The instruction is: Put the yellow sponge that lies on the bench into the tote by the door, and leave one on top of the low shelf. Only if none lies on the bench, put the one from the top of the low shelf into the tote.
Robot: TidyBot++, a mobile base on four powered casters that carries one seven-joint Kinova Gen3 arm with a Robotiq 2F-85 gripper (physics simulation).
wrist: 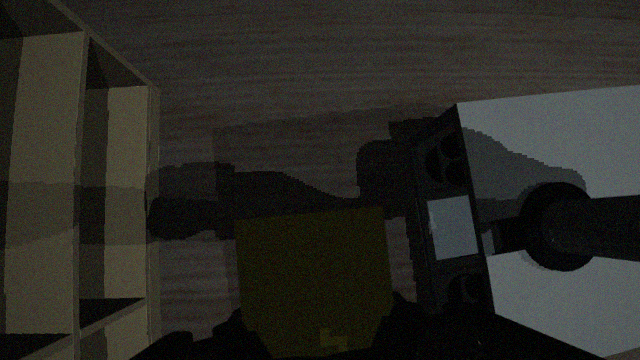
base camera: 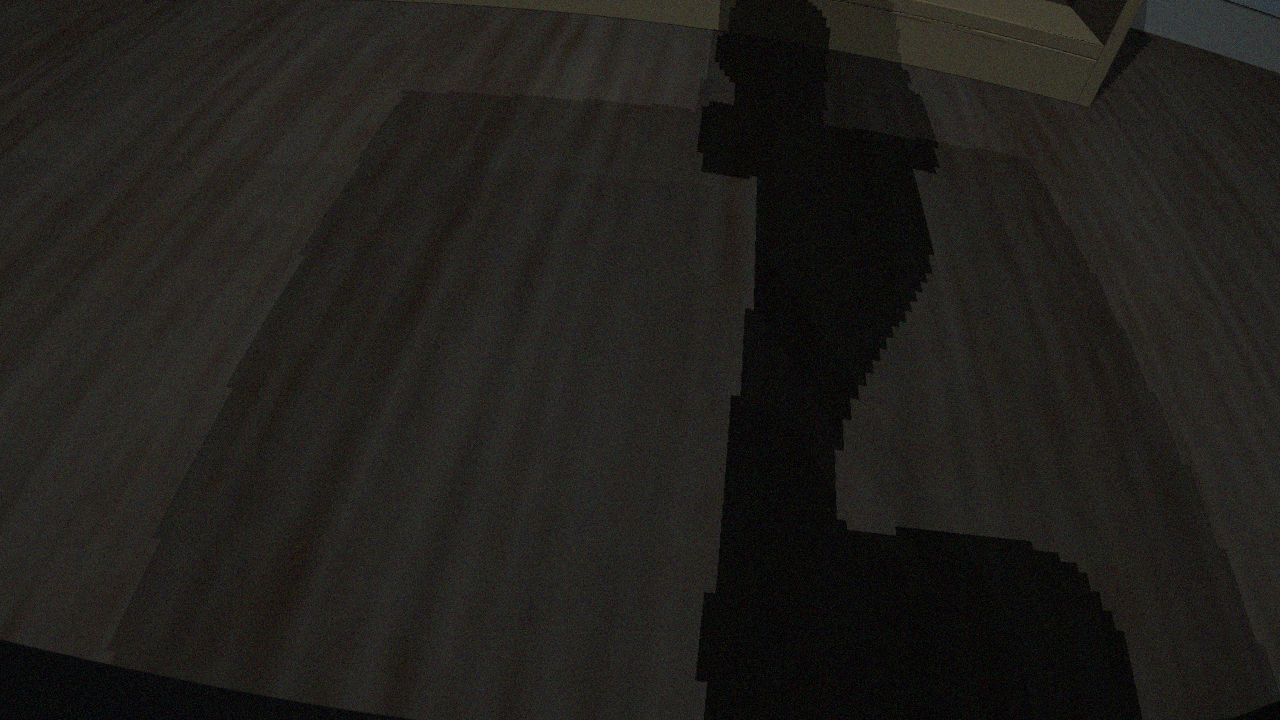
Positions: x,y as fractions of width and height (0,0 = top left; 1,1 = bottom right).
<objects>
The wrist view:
my gripper: 0.50,0.86
low wooden shelf: 0.14,0.76
</objects>
